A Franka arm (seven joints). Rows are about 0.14 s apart.
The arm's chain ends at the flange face. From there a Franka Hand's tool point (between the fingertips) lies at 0.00 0.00 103.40 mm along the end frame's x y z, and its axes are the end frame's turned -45 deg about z.
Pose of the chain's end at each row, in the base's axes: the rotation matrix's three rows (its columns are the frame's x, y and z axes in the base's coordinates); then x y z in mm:
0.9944 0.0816 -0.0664; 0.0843 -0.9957 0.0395; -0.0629 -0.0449 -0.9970; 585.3 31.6 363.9
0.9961 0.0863 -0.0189; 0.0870 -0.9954 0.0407; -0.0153 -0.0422 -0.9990; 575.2 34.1 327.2
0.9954 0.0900 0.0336; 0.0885 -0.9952 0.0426; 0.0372 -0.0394 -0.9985; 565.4 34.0 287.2
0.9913 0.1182 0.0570; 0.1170 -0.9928 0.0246; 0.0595 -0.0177 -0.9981; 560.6 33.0 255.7
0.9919 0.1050 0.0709; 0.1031 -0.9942 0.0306; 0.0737 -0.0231 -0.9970; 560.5 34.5 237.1
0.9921 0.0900 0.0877; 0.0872 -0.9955 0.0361; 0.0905 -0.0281 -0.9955; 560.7 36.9 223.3
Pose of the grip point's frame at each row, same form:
0.6454 0.7608 -0.0664; 0.7637 -0.6445 0.0395; -0.0127 -0.0762 -0.9970; 578.4 35.7 260.8
0.6433 0.7654 -0.0189; 0.7654 -0.6423 0.0407; 0.0190 -0.0407 -0.9990; 573.2 38.3 223.9
0.6402 0.7675 0.0336; 0.7663 -0.6411 0.0426; 0.0542 -0.0016 -0.9985; 568.9 38.4 184.0
0.6174 0.7845 0.0570; 0.7847 -0.6193 0.0246; 0.0546 0.0296 -0.9981; 566.5 35.5 152.5
0.6271 0.7756 0.0709; 0.7759 -0.6301 0.0306; 0.0684 0.0358 -0.9970; 567.8 37.7 134.0
0.6379 0.7652 0.0877; 0.7656 -0.6423 0.0361; 0.0839 0.0441 -0.9955; 569.8 40.6 120.4

